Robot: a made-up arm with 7 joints.
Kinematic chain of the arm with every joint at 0, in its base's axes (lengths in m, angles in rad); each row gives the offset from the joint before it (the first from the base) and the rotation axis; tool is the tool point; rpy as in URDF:
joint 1: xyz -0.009 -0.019 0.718 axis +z
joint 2: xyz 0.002 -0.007 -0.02 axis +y
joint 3: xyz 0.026 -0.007 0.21 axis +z
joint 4: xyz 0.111 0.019 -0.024 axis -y
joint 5: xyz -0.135 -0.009 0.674 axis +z
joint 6: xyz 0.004 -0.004 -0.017 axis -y
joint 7: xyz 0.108 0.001 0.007 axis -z
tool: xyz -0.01 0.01 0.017 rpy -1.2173 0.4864 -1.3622
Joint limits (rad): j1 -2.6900..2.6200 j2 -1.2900..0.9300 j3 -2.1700..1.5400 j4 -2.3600..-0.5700 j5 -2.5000..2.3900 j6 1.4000..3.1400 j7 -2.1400..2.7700
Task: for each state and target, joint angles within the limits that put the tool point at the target. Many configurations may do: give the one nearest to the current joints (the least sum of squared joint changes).
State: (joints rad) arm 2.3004 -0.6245 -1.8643 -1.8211 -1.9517 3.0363 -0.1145
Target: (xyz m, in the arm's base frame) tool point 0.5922 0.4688 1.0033
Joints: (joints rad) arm 2.3532 -0.5623 -1.6091 -1.5459 -1.8997 3.0220 -0.1187
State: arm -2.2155 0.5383 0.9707 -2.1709 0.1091 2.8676 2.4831
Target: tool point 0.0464 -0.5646 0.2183
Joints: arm -2.4209 0.7769 0.8321 -2.3600 0.8995 3.1400 2.5940
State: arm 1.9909 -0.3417 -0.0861 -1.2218 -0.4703 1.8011 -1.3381
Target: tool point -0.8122 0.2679 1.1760
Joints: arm 2.5141 0.0825 0.3051 -1.3107 -0.4854 1.7311 -1.3696
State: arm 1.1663 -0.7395 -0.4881 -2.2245 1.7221 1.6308 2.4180
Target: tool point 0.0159 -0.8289 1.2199
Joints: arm 0.2667 -1.2900 -1.0364 -1.5498 1.6907 1.7495 2.4088
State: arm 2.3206 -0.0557 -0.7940 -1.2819 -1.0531 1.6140 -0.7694
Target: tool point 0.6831 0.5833 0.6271
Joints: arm 1.6766 0.4670 -1.0267 -1.7799 -1.0535 1.5377 -0.7678
